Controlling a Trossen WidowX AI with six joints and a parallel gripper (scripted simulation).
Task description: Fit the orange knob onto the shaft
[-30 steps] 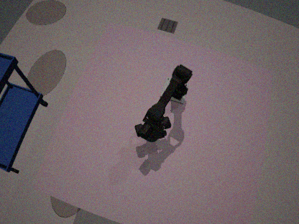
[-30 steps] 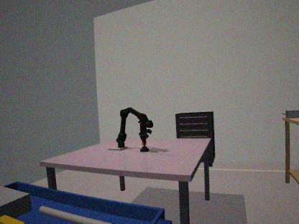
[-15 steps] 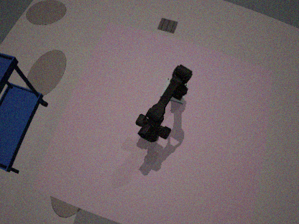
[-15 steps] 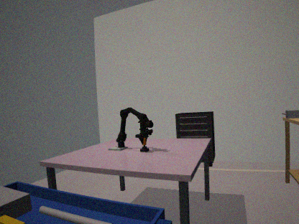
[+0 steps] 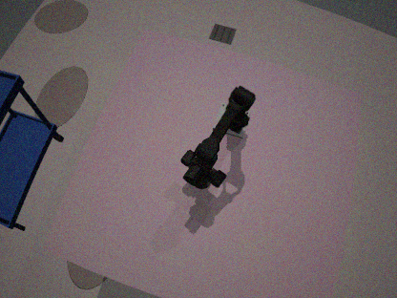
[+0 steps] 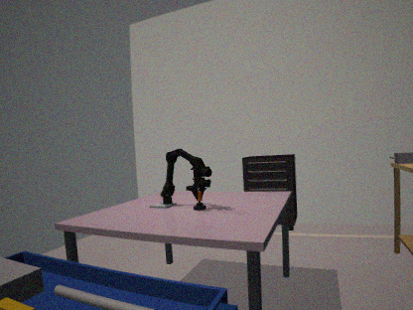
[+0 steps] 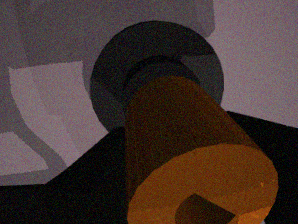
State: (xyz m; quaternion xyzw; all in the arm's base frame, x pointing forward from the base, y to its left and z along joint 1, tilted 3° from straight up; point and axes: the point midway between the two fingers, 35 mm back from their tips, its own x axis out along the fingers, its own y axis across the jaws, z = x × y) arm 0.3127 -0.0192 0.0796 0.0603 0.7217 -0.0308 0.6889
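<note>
My gripper tip is now 20 mm below the orange knob. From my gripper tip the other things lie so: dark round pedestal (40 mm below).
</note>
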